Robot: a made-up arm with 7 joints.
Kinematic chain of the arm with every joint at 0, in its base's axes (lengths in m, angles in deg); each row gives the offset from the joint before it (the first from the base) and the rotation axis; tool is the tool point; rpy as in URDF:
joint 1: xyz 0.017 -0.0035 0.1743 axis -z
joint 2: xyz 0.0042 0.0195 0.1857 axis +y
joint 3: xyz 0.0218 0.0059 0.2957 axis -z
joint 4: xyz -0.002 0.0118 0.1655 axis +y
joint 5: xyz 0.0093 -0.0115 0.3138 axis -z
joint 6: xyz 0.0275 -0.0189 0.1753 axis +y
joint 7: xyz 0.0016 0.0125 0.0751 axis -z
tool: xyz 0.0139 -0.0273 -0.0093 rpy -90 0 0
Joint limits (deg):
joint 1: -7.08..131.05
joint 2: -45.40..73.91
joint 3: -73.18..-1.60
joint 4: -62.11..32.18
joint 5: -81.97..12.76
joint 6: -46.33..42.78
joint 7: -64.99..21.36
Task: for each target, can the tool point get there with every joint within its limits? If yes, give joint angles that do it. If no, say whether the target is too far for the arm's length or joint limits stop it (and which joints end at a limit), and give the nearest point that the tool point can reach.
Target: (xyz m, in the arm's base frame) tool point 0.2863 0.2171 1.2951
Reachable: yes | joints 97.57 -24.25 -58.25 21.76 -74.27 -21.65 8.14
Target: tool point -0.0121 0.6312 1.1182
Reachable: yes | joints 97.14 -30.89 -30.02 -25.55 -12.20 -29.07 -6.49
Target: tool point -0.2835 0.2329 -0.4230
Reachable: no: joint limits stop it (at a limit: joint 2, joint 3, joint 4, joint 5, joint 6, joint 7) | nearest point -0.6260 0.5023 0.5222 | short by 1.041 m
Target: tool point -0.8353 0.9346 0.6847
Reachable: no: too far | nearest point -0.5711 0.6438 0.6902 | short by 0.393 m
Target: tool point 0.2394 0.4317 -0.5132
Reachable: no: joint limits stop it (at a limit: joint 1, joint 2, joint 4, joint 6) | nearest point 0.9005 0.2744 0.2522 | short by 1.024 m
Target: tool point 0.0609 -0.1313 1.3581
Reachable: yes | joints 116.24 2.91 -23.71 -2.38 -52.82 22.56 -49.29
